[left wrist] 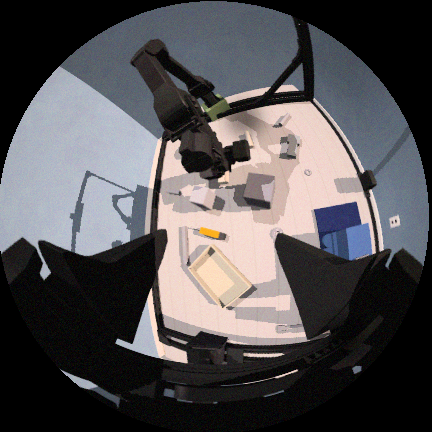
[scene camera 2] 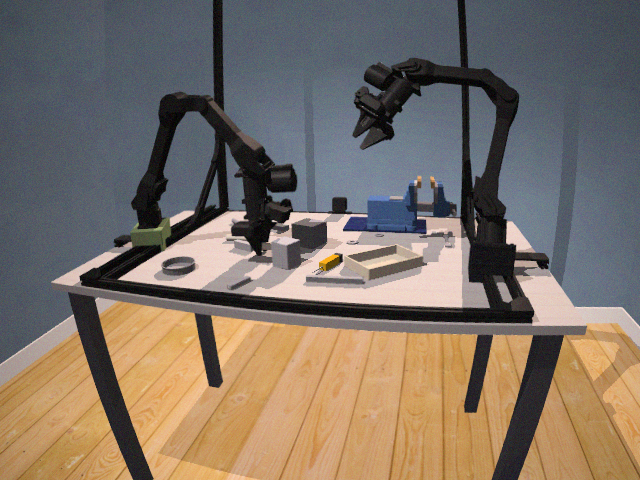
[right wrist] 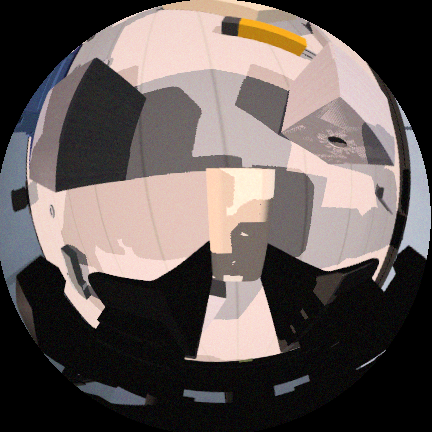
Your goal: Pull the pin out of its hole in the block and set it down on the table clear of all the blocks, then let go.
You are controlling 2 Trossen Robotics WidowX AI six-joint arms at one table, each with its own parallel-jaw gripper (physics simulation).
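Where they show: left gripper, between the fingertips: (left wrist: 222, 237) (scene camera 2: 357, 143); right gripper, between the fingertips: (left wrist: 225, 171) (scene camera 2: 262, 253) (right wrist: 234, 245); left arm's base, origin of its link: (left wrist: 203, 356) (scene camera 2: 492, 246); right arm's base, origin of its link: (left wrist: 212, 101) (scene camera 2: 150, 224).
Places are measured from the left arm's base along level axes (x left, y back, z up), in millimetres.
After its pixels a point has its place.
The cream pin (right wrist: 241, 200) {x -35, y -529, z -37 mm} (left wrist: 225, 177) {x -44, y -526, z -38 mm} is held in my right gripper (right wrist: 234, 245) {x -35, y -567, z -69 mm} (scene camera 2: 257, 249) {x -35, y -567, z -69 mm}, which is shut on it. The gripper points down, low over the table, left of both blocks in scene camera 2. The pin is out of the blocks; whether it touches the table I cannot tell. The light grey block (scene camera 2: 281, 253) {x 52, y -476, z -32 mm} (left wrist: 201, 196) {x 15, y -465, z -9 mm} (right wrist: 345, 112) has a round hole in one face. The larger dark grey block (scene camera 2: 309, 234) {x -97, y -458, z -30 mm} (left wrist: 257, 190) {x -133, y -459, z -9 mm} (right wrist: 97, 130) {x -105, y -485, z -32 mm} stands behind it. My left gripper (scene camera 2: 358, 141) {x -123, y -335, z 204 mm} (left wrist: 222, 237) {x -123, y -335, z 204 mm} is open and empty, high above the table.
A yellow-handled tool (scene camera 2: 329, 262) {x 29, y -370, z -54 mm} (left wrist: 209, 232) {x 9, y -373, z -51 mm} (right wrist: 270, 35), a grey bar (scene camera 2: 334, 280) {x 106, y -337, z -63 mm} and a cream tray (scene camera 2: 369, 271) {x 74, y -269, z -50 mm} (left wrist: 245, 296) lie right of the light block. A blue vise (scene camera 2: 391, 212) {x -328, y -279, z -19 mm} stands at the back. A grey ring (scene camera 2: 178, 272) {x 159, y -700, z -62 mm} lies at front left.
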